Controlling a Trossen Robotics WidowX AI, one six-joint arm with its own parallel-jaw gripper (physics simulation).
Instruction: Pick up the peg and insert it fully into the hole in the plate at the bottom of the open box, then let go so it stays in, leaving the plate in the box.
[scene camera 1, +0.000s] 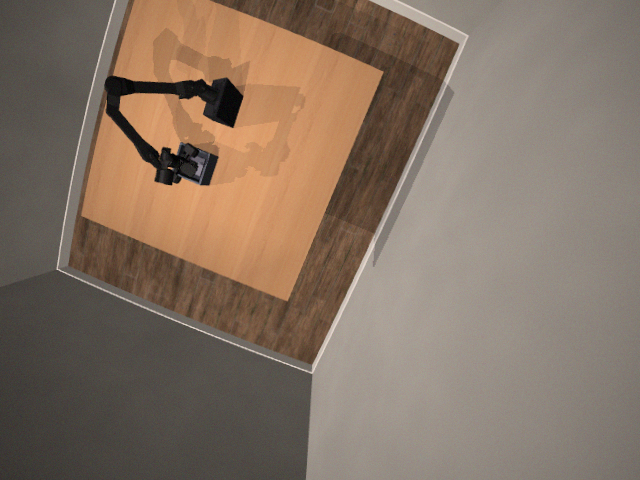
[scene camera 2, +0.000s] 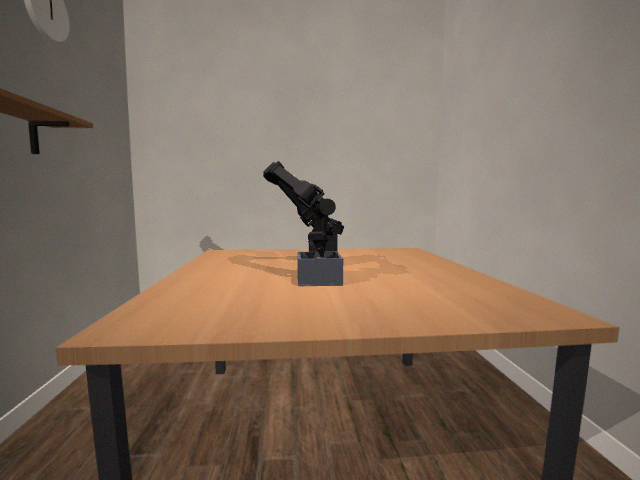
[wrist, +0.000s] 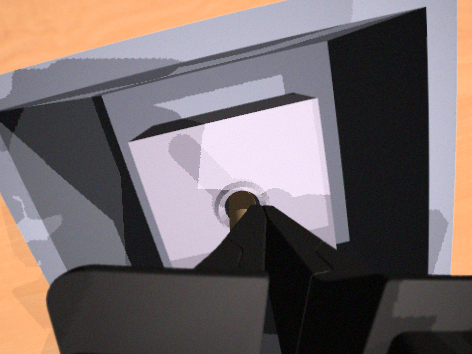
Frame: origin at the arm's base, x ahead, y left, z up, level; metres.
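Where they show: gripper, between the fingertips: (scene camera 2: 322, 256) (wrist: 260, 216); arm's base, origin of its link: (scene camera 1: 214, 96).
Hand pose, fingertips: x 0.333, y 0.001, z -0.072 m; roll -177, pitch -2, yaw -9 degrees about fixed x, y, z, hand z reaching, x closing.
Note:
Things, the pixels of their top centre, and the offset from my fingertips. Level surfaces: height alone.
- open grey box, centre of its top: (wrist: 248, 251) (scene camera 2: 319, 255) (scene camera 1: 190, 163) 0.006 m back, 0.011 m right, 0.006 m up
- pale plate, centre of its top: (wrist: 242, 209) (scene camera 1: 194, 164) 0.006 m back, 0.011 m right, 0.031 m down
- tan-brown peg, centre of its top: (wrist: 247, 238) 0.006 m back, 0.012 m right, 0.004 m down
- wooden table, height of its surface: 0.092 m down
The open grey box (scene camera 1: 212, 170) (scene camera 2: 320, 271) (wrist: 380, 150) stands on the table. The pale plate (wrist: 265, 145) lies at its bottom. The tan-brown peg (wrist: 241, 214) stands in the plate's ringed hole in the wrist view, with its upper part sticking out and casting a shadow across the plate. How deep it sits is hidden. My gripper (wrist: 260, 216) is shut and empty. Its fingertips reach down into the box and cover part of the peg from the wrist camera. Whether they touch the peg cannot be told.
The wooden table (scene camera 1: 248, 217) (scene camera 2: 330, 315) carries the box. The arm's black base block (scene camera 1: 224, 103) stands near the box, behind it in scene camera 2. The box walls rise around the plate and my fingers. A wall shelf (scene camera 2: 41, 111) hangs at the left.

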